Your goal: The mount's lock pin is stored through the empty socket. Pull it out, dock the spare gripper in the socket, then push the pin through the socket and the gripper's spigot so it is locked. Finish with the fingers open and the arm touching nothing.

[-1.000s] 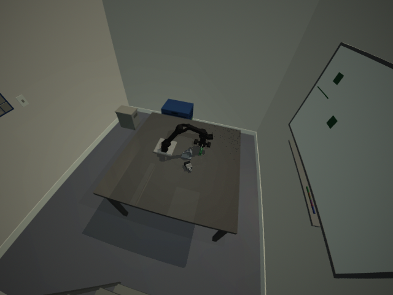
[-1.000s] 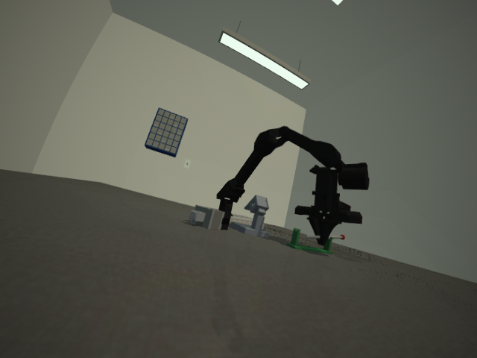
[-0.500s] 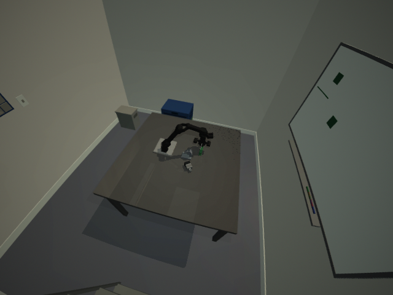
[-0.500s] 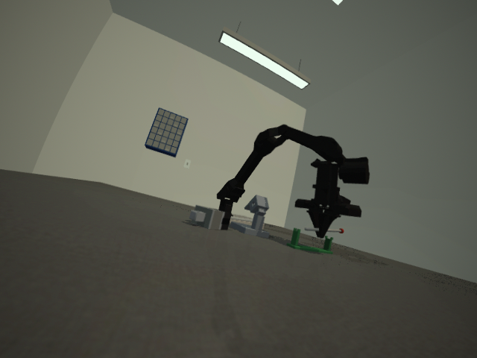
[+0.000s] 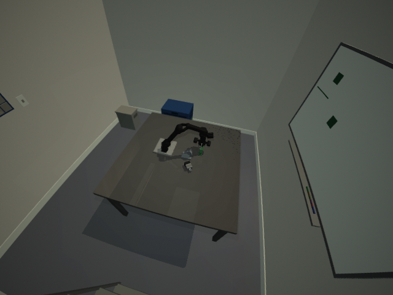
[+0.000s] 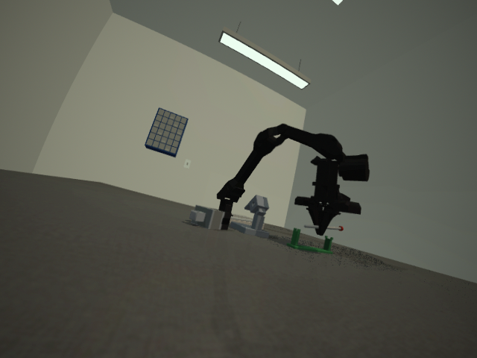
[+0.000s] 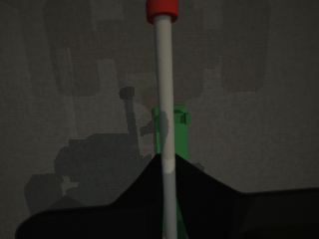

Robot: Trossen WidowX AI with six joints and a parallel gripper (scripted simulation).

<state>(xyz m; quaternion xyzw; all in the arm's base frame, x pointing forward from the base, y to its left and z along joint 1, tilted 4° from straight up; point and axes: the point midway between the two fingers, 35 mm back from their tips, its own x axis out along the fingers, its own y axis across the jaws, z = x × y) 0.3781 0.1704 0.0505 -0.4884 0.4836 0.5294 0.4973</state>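
Now: the green cradle 30 mm to the right of my gripper tip, 20 mm below it and 10 mm ahead of it. From my gripper tip the other things lie so: grey mount 160 mm to the right, 110 mm behind, 10 mm above; spare gripper 300 mm to the right, 60 mm behind, 20 mm below.
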